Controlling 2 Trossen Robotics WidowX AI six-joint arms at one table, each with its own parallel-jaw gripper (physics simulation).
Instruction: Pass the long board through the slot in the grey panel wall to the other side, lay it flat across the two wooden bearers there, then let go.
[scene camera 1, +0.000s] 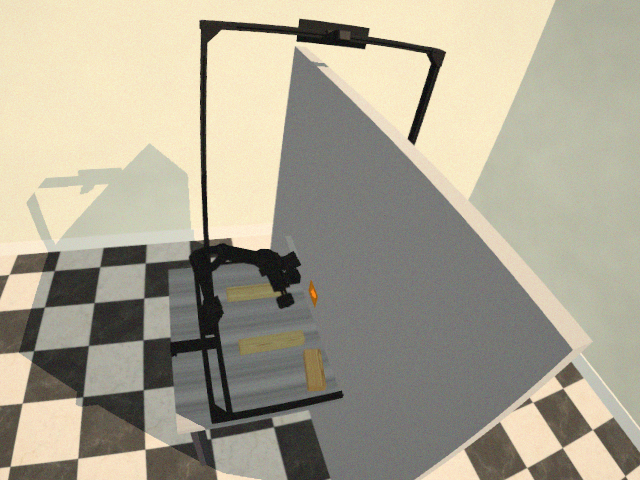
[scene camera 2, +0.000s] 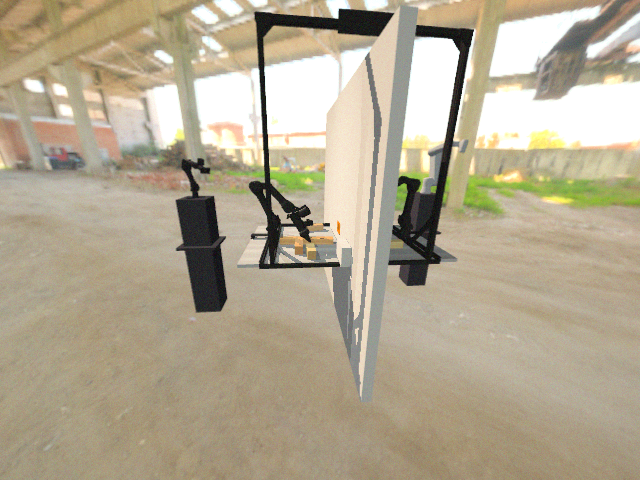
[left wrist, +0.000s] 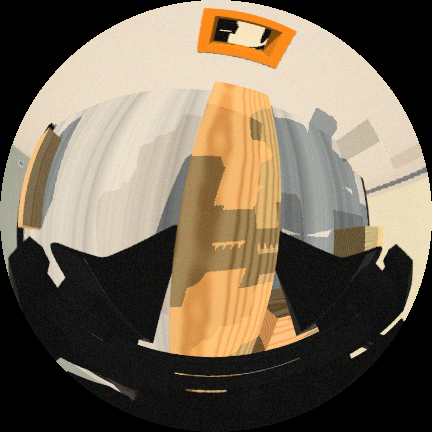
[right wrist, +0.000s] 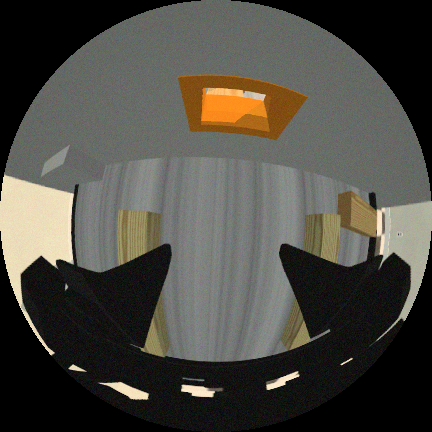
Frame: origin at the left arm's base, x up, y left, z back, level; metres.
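Seen in the pictures: left gripper, fingertip midpoint: (scene camera 2: 310, 241) (left wrist: 224, 232); right gripper, fingertip midpoint: (left wrist: 239, 36) (right wrist: 227, 250); right arm's base, link origin: (scene camera 1: 208, 328) (scene camera 2: 404, 236).
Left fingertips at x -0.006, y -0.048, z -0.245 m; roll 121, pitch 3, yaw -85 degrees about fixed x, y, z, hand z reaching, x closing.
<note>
Pixels of each thing's top centre, then the offset from my left fingertips to it. "spot": a spot on its surface instead.
- long board, top centre: (left wrist: 227, 272) (scene camera 2: 306, 237) dy +0.001, dx +0.023, dz +0.023 m
- slot's orange frame, surface spot: (right wrist: 193, 105) (scene camera 1: 310, 286) spot: dy -0.034, dx +0.092, dz -0.239 m
- wooden block, top centre: (right wrist: 366, 216) (scene camera 1: 314, 367) dy +0.302, dx +0.025, dz -0.311 m
- More wood, top centre: (left wrist: 338, 313) (scene camera 2: 298, 241) dy -0.110, dx +0.037, dz +0.074 m
The long board (scene camera 2: 324, 240) (left wrist: 235, 185) lies lengthwise, pointing toward the grey panel wall (scene camera 1: 413, 258) (scene camera 2: 356, 129) (left wrist: 125, 55) (right wrist: 100, 100). The slot's orange frame (scene camera 1: 311, 285) (scene camera 2: 338, 227) (left wrist: 207, 35) (right wrist: 193, 105) is beyond and above its far end. My left gripper (scene camera 2: 308, 240) (left wrist: 224, 232) is shut on the board, a finger against each side. On the other side, my right gripper (scene camera 1: 284, 299) (right wrist: 227, 250) is open and empty above the table. The two wooden bearers (scene camera 1: 250, 293) (scene camera 1: 271, 342) (right wrist: 139, 230) (right wrist: 322, 235) lie parallel, to either side below it.
A wooden block (scene camera 1: 314, 369) (right wrist: 357, 215) lies beside the bearers near the wall. On the board's side, one block (left wrist: 42, 180) lies at the left of the left wrist view and another (left wrist: 350, 242) at the right. More wood (left wrist: 285, 325) shows beside the board's near end.
</note>
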